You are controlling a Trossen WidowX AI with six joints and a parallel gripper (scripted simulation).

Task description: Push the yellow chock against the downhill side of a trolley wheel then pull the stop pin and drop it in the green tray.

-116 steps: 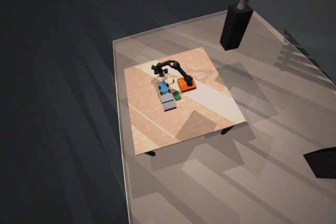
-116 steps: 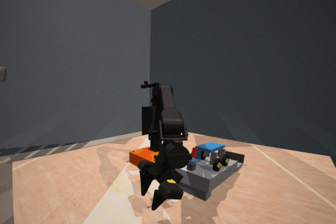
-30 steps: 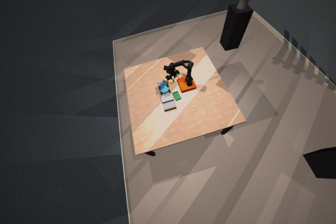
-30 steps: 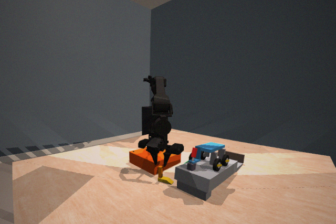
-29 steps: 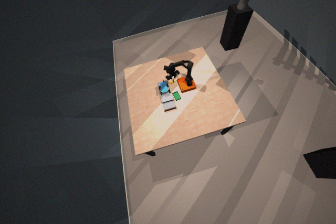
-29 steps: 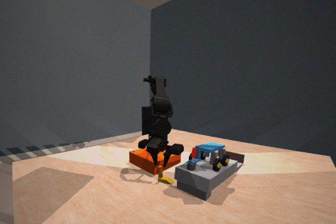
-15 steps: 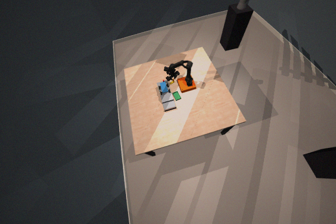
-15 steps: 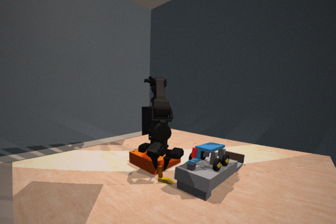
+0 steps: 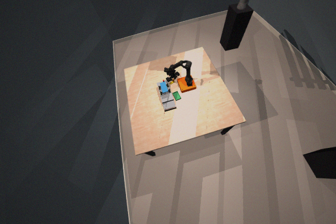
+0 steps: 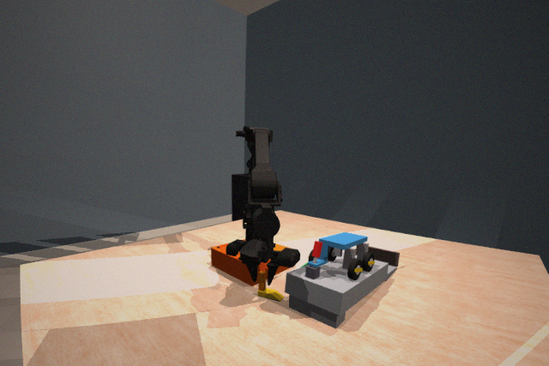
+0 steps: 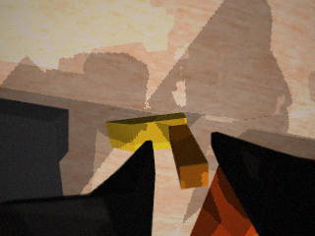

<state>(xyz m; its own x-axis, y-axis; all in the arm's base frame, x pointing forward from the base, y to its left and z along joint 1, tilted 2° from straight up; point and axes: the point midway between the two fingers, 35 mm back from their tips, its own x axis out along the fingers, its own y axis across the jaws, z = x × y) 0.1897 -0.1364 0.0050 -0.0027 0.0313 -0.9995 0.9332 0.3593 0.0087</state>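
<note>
My gripper tip is now 130 mm short of the red-headed stop pin, 50 mm to the right of it and 100 mm below it. From my gripper tip the other things lie so: yellow chock 20 mm ahead, 10 mm to the left, 10 mm below; then blue-topped trolley 140 mm ahead, 150 mm to the left, 80 mm above; then grey ramp 140 mm ahead, 150 mm to the left, 10 mm above.
</note>
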